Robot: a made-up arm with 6 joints. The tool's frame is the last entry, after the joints.
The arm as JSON. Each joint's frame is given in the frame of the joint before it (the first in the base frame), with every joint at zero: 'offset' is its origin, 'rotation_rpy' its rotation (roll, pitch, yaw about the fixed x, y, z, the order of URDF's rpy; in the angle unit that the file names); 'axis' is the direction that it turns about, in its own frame. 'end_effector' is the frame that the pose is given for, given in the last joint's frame.
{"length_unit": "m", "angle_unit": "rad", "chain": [
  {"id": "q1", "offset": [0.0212, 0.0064, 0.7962], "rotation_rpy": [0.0, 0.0, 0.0], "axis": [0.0, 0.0, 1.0]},
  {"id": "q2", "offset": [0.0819, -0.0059, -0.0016], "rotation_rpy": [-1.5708, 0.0, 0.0], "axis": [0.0, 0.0, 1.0]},
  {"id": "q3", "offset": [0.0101, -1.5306, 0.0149], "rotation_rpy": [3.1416, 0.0, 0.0], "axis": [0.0, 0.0, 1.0]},
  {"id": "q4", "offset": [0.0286, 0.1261, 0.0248], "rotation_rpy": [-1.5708, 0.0, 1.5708], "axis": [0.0, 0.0, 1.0]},
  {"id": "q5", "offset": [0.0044, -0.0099, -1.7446], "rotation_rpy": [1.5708, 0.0, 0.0], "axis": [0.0, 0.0, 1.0]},
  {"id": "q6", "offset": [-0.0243, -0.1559, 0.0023], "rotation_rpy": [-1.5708, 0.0, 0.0], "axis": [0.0, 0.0, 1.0]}
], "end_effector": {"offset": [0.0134, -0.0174, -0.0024], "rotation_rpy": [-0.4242, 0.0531, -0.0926]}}
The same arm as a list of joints. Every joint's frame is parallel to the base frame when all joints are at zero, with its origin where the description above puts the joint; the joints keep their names.
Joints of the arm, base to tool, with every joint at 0 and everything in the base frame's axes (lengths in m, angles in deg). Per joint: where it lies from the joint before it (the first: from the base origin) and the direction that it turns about. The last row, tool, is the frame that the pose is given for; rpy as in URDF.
q1: axis 0 0 1 xyz 0.0212 0.0064 0.7962
q2: axis 0 1 0 xyz 0.0819 -0.0059 -0.0016
q3: axis 0 -1 0 xyz 0.0101 0.0149 1.5306
q4: axis -1 0 0 xyz 0.0286 -0.0248 0.1261
q5: axis 0 -1 0 xyz 1.7446 -0.0099 0.0044
q6: axis -1 0 0 xyz 0.1559 -0.0023 -0.0243
tool: xyz 0.0024 -0.0174 0.0134 rpy 35.95 -83.89 -60.11

